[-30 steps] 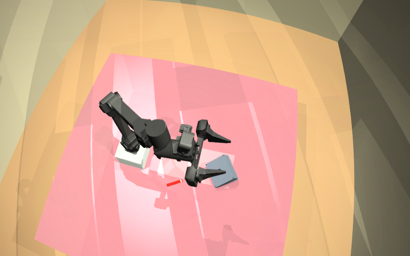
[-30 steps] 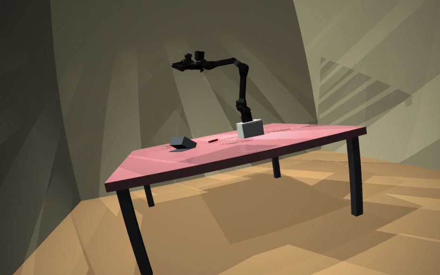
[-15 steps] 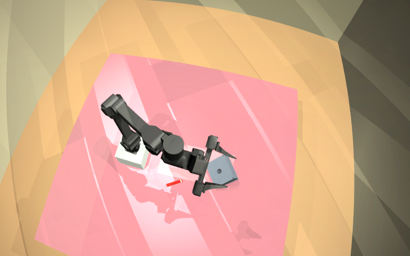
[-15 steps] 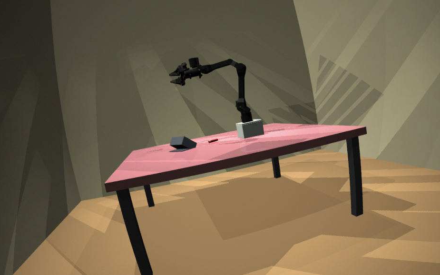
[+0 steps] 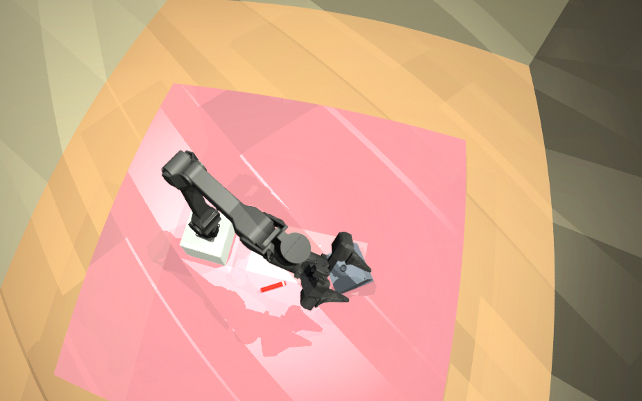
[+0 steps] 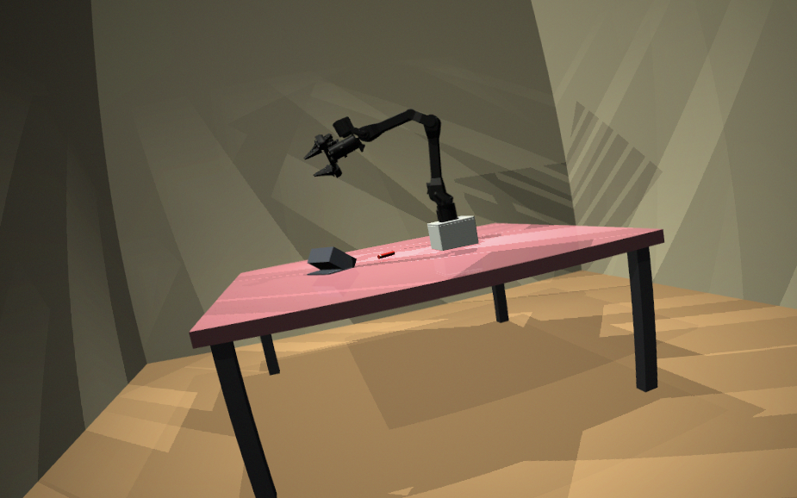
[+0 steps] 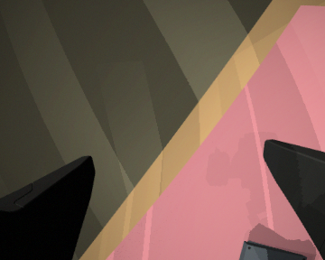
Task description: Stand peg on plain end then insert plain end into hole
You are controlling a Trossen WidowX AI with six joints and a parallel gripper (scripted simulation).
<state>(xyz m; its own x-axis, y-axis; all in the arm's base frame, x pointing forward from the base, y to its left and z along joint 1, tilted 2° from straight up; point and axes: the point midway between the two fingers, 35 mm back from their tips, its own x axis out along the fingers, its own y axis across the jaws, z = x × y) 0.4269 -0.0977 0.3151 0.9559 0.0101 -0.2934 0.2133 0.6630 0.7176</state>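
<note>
The red peg is 380 mm below my gripper tip, 210 mm behind it and 30 mm to the left of it. From my gripper tip the other things lie so: grey sloped panel: 350 mm below, 140 mm to the left, 30 mm behind.
</note>
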